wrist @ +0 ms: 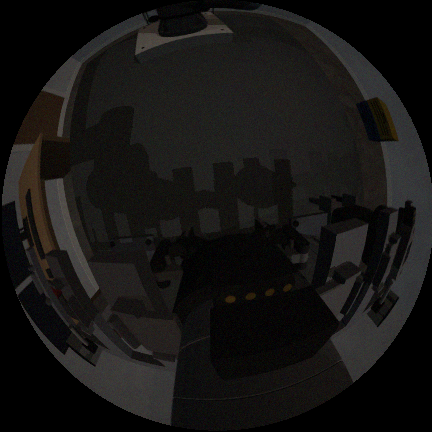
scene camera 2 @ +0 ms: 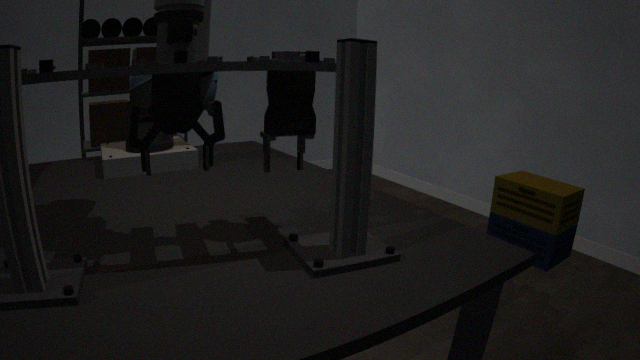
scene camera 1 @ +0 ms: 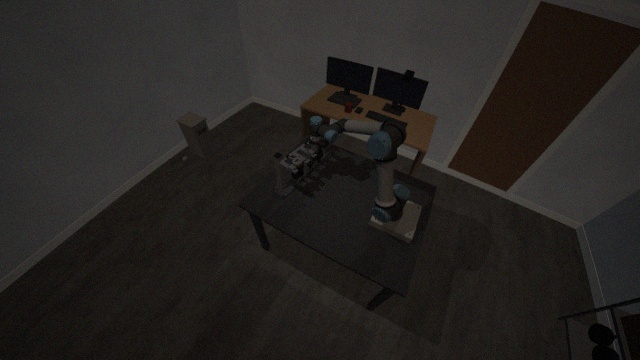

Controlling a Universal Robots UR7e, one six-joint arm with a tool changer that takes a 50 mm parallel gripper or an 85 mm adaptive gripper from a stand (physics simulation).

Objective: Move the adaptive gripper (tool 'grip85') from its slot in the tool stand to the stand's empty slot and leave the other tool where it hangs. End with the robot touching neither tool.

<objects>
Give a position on a parallel gripper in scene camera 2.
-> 290, 112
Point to a parallel gripper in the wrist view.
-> At 351, 209
</objects>
